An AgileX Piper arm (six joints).
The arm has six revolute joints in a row. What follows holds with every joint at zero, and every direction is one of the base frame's.
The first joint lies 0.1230 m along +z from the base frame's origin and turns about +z.
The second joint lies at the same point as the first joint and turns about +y.
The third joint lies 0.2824 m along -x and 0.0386 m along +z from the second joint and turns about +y.
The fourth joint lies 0.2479 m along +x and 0.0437 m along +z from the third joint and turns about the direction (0.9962, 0, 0.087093).
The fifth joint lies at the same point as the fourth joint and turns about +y.
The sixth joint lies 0.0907 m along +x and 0.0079 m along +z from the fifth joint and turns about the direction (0.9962, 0, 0.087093).
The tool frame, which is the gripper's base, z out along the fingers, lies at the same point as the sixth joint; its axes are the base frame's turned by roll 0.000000, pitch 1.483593 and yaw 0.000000 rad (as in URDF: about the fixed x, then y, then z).
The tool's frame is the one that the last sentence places.
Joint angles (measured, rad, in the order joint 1, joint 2, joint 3, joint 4, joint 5, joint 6), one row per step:
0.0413, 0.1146, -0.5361, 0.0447, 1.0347, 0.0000
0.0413, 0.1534, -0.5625, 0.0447, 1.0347, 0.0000
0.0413, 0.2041, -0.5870, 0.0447, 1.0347, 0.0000
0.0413, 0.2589, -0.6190, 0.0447, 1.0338, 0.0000
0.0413, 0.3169, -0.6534, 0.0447, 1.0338, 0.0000
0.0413, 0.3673, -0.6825, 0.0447, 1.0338, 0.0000
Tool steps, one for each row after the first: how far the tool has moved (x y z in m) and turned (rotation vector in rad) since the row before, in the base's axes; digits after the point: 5 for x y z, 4 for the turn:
0.00411, 0.00017, 0.00709, -0.0005, 0.0124, 0.0000
0.00678, 0.00028, 0.00616, -0.0011, 0.0262, 0.0000
0.00750, 0.00031, 0.00800, -0.0009, 0.0219, 0.0000
0.00855, 0.00035, 0.00815, -0.0010, 0.0236, 0.0000
0.00804, 0.00033, 0.00647, -0.0009, 0.0213, 0.0000

